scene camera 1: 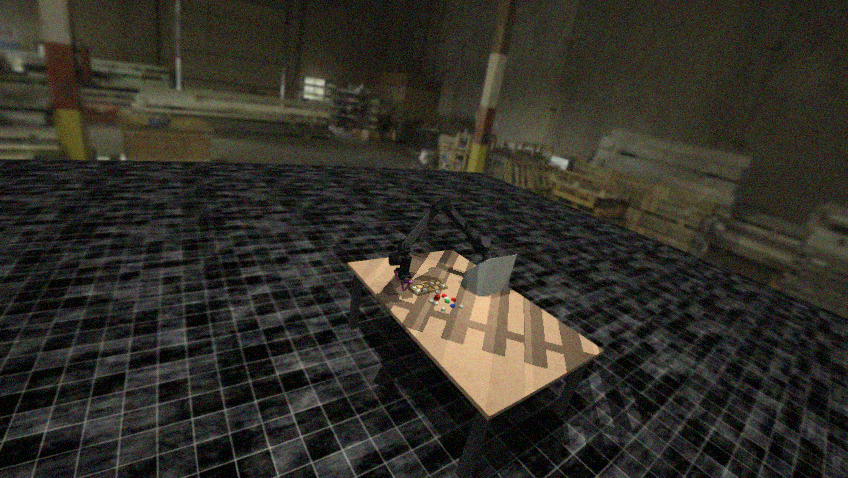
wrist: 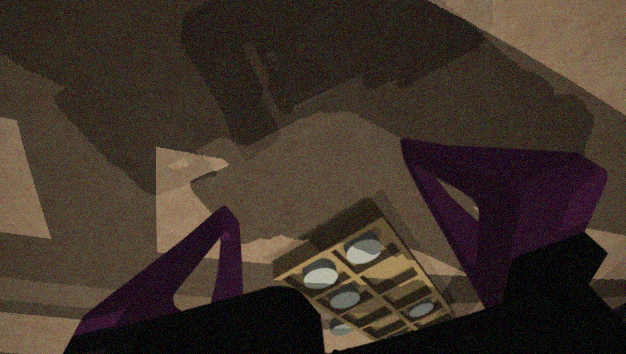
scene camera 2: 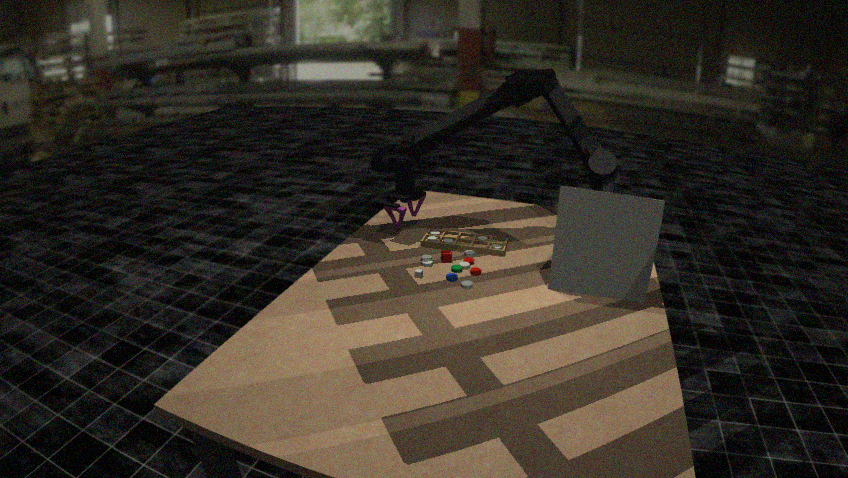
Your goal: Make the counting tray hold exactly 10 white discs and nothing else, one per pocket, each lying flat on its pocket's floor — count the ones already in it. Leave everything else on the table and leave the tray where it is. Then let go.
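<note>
My gripper [scene camera 1: 406, 285] [scene camera 2: 406, 220] [wrist: 312, 183] is open and empty, its purple fingers apart above the table, beside the tray's far-left end in scene view 2. The wooden counting tray [scene camera 2: 463, 249] [wrist: 345, 222] has two rows of pockets. White discs [scene camera 2: 448, 241] [wrist: 321, 276] lie in several pockets; other pockets are empty. In the wrist view the gripper body hides the tray's lower end. In front of the tray lie loose white discs, among them a close pair [scene camera 2: 426, 260], one by the tray wall [scene camera 2: 469, 253], one among coloured discs [scene camera 2: 464, 264] and one nearest the camera [scene camera 2: 466, 284].
A red cube [scene camera 2: 446, 256], two red discs [scene camera 2: 468, 261] [scene camera 2: 475, 271], a green disc [scene camera 2: 456, 268], a blue disc [scene camera 2: 451, 277] and a small whitish block [scene camera 2: 418, 273] lie near the loose white discs. A grey upright panel [scene camera 1: 489, 276] [scene camera 2: 605, 243] stands near the arm's base.
</note>
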